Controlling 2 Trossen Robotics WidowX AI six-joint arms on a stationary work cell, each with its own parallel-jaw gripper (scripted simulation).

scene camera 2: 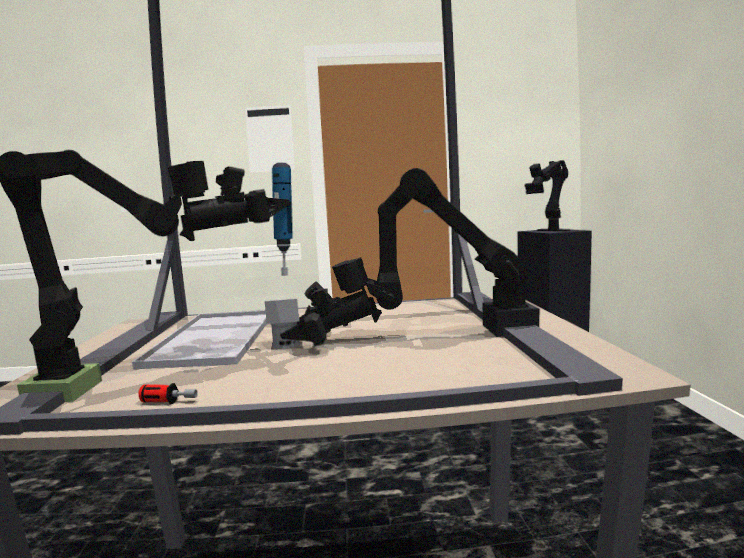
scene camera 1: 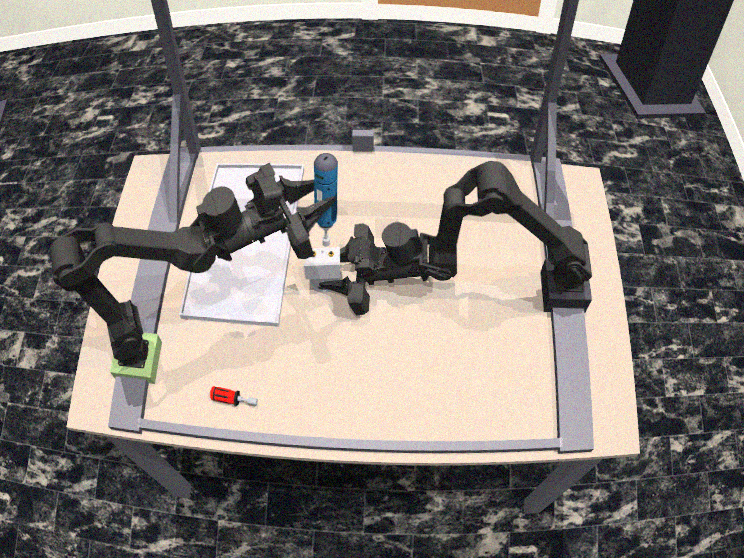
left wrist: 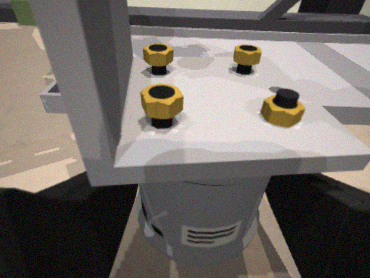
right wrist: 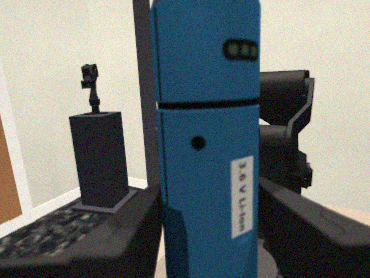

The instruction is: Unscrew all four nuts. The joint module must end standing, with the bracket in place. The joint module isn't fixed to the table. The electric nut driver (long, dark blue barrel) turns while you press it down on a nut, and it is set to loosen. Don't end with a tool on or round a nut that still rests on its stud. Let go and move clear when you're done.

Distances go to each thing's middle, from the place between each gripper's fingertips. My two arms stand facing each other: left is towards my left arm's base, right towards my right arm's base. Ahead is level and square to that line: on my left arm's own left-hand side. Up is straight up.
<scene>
Right now the joint module (left wrist: pixel 199 221) is 3 cm to the right of my left hand and 1 cm behind it. From my left hand the other things lie so: shallow tray (scene camera 1: pixel 246 290) (19 cm to the right, 14 cm behind, 3 cm below); then grey bracket (scene camera 1: pixel 315 268) (4 cm above, 3 cm to the right, 1 cm behind); then nut (left wrist: pixel 273 113) (3 cm above, 2 cm behind, 1 cm to the right).
Now: right hand 240 mm above the grey bracket, 30 mm past it and 10 mm to the right of it. From my right hand the other things lie so: shallow tray 310 mm below, 160 mm behind, 150 mm to the right; nut 240 mm below, 40 mm behind, 30 mm to the left; joint module 280 mm below, 30 mm behind, 10 mm to the left.
</scene>
